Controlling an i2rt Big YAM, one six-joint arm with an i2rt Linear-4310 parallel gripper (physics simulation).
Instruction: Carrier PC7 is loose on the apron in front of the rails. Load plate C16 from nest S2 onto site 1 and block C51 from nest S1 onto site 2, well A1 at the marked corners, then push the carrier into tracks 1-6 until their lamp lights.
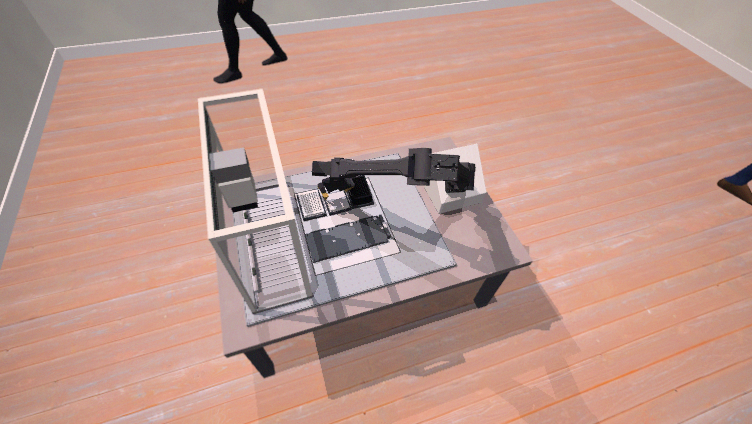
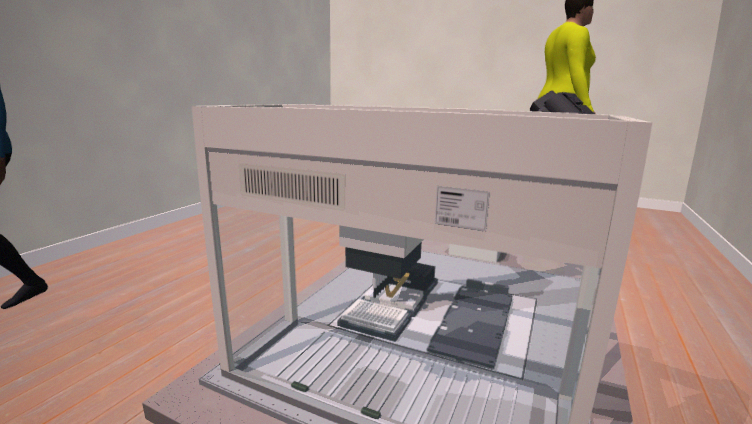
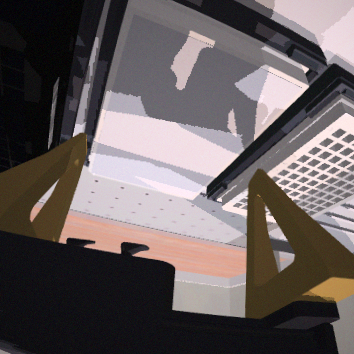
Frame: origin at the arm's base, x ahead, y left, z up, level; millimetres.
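Where they show: gripper, fingertip midpoint: (image 1: 335,194) (image 2: 393,288) (image 3: 172,158).
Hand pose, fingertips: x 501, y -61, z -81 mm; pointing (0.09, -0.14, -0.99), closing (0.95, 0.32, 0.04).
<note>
After its pixels a point has its place.
Carrier PC7 (image 1: 347,238) @[x 481, y 152, z -108 mm] (image 2: 473,326) @[x 515, y 154, z -108 mm], long and dark, lies flat on the white apron (image 1: 358,259) @[x 453, y 248, z -119 mm] (image 2: 518,337); its sites look empty. Three nests stand beside it in a row. The middle one holds a pale flat-topped plate (image 1: 337,202) @[x 496, y -27, z -93 mm] (image 2: 413,300) (image 3: 200,140) @[x 513, y -51, z -93 mm]. The one nearer the arm base holds a black block (image 1: 361,193) @[x 391, y -37, z -66 mm] (image 2: 422,274) @[x 408, y -26, z -69 mm] (image 3: 30,75) @[x 428, y -27, z -66 mm]. The one nearer the rails holds a white gridded plate (image 1: 310,203) @[x 610, y -44, z -97 mm] (image 2: 376,314) (image 3: 320,165) @[x 594, y -29, z -97 mm]. No labels or well marks are legible. My gripper (image 1: 337,191) @[x 501, y -61, z -81 mm] (image 3: 172,158) @[x 501, y -61, z -81 mm] is open and empty over the middle plate, fingertips spread across it; the height is unclear.
The rails (image 1: 273,258) (image 2: 342,363) run inside the enclosure frame (image 1: 277,158) @[x 676, y 146, z 361 mm] (image 2: 421,136) @[x 879, y 179, z 333 mm]. A grey and black head (image 1: 236,186) @[x 815, y 149, z 267 mm] (image 2: 381,258) @[x 880, y 131, z 175 mm] hangs in the enclosure, at the nests' side. The arm's white base block (image 1: 450,202) @[x 26, y 72, z -70 mm] stands at the opposite end of the table.
</note>
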